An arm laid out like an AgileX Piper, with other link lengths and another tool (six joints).
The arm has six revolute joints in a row. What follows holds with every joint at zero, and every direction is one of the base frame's. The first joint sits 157.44 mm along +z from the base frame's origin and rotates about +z. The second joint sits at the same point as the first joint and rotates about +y. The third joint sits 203.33 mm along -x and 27.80 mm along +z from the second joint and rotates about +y. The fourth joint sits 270.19 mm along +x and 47.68 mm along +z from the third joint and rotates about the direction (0.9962, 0, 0.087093). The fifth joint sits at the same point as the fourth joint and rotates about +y. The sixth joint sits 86.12 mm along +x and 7.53 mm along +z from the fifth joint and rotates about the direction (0.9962, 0, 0.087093). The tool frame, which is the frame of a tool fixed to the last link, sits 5.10 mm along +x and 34.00 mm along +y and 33.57 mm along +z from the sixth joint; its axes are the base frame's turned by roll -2.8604, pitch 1.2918 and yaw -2.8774 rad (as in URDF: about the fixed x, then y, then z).
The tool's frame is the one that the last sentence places.
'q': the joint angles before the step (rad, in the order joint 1, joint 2, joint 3, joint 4, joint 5, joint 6). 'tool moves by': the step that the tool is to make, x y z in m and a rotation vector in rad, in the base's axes. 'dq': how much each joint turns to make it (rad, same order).
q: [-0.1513, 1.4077, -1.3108, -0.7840, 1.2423, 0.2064]
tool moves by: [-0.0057, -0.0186, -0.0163, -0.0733, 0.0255, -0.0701]
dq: [-0.0340, 0.0018, 0.0656, -0.0980, -0.0075, 0.0707]
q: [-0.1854, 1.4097, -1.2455, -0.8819, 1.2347, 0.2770]
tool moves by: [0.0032, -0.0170, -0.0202, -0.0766, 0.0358, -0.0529]
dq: [-0.0252, 0.0541, 0.0291, -0.1041, -0.0076, 0.0772]
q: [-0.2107, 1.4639, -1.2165, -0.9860, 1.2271, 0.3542]
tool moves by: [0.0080, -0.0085, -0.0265, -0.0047, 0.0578, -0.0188]
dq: [-0.0148, 0.0838, 0.0001, -0.0261, -0.0092, 0.0297]
